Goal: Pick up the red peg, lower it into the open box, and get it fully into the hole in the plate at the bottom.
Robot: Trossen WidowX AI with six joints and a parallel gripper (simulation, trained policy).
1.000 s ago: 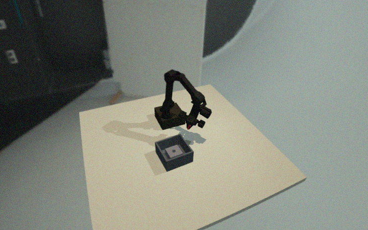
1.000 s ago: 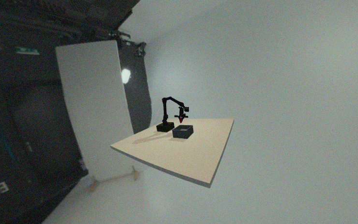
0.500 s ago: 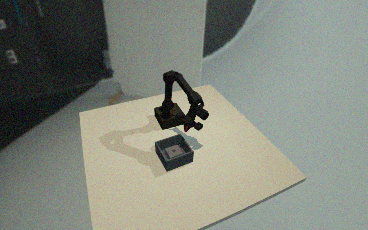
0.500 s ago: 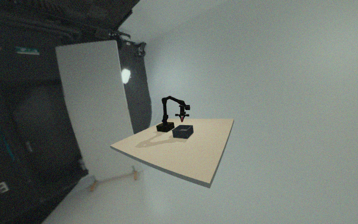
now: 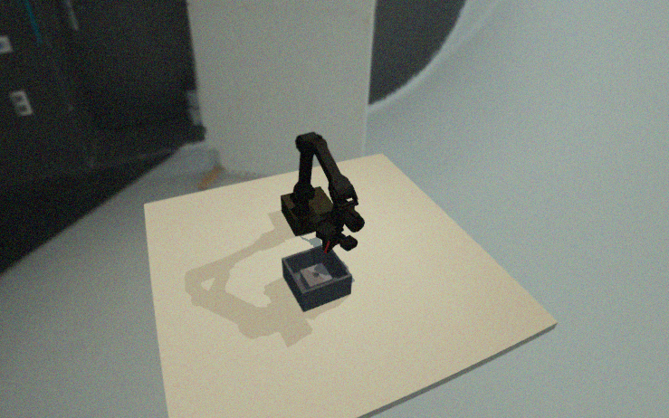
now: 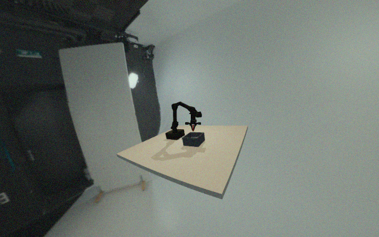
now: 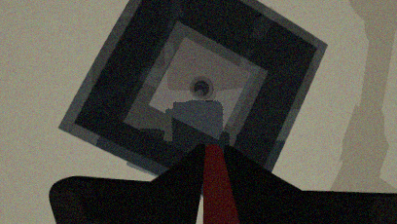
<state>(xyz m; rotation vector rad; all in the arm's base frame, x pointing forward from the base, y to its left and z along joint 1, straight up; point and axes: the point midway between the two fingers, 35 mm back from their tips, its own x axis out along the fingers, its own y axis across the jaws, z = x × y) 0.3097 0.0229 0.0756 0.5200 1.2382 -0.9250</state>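
My gripper tip is 10 mm to the right of the red peg and 30 mm below it. From my gripper tip the other things lie so: grey box (30 mm ahead, 40 mm to the right, 110 mm below); then grey plate (30 mm ahead, 40 mm to the right, 90 mm below).
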